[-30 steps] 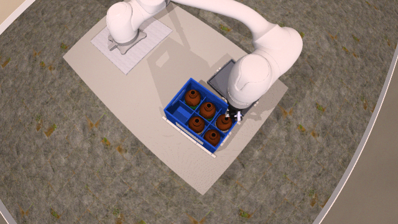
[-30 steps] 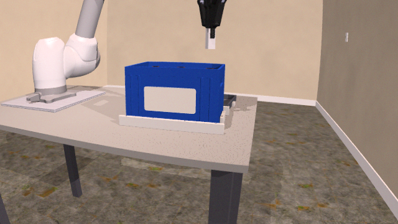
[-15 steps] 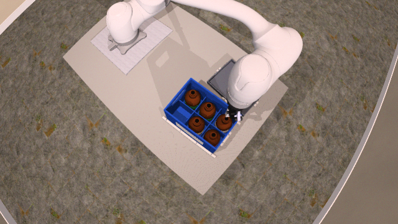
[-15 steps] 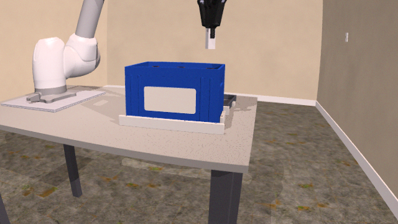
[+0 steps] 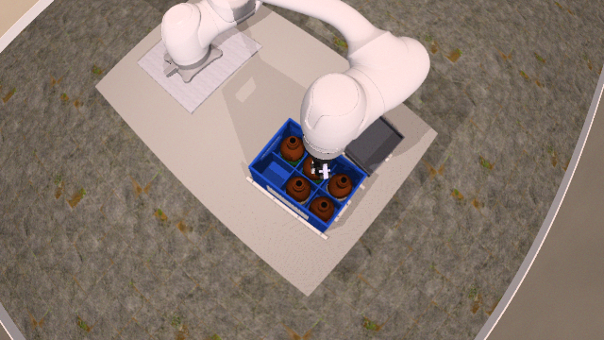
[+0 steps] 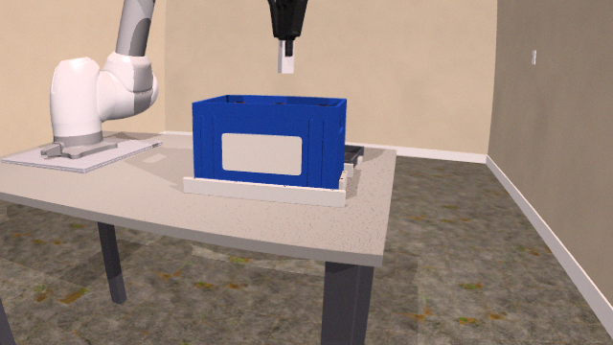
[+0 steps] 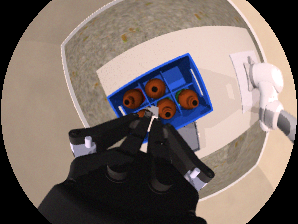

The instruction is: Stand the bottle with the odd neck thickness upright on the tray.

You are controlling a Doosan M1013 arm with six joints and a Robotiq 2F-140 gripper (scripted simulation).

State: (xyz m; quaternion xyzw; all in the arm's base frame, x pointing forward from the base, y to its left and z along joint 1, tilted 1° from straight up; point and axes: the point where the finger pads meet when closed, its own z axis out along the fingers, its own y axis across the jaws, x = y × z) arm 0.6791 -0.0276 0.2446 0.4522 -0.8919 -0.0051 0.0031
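My gripper is now 2 cm past the crate and 18 cm above it. From my hand the other things lie so: bottle (7 cm ahead, 4 cm to the right, 17 cm below); dark grey tray (3 cm behind, 25 cm to the left, 25 cm below).
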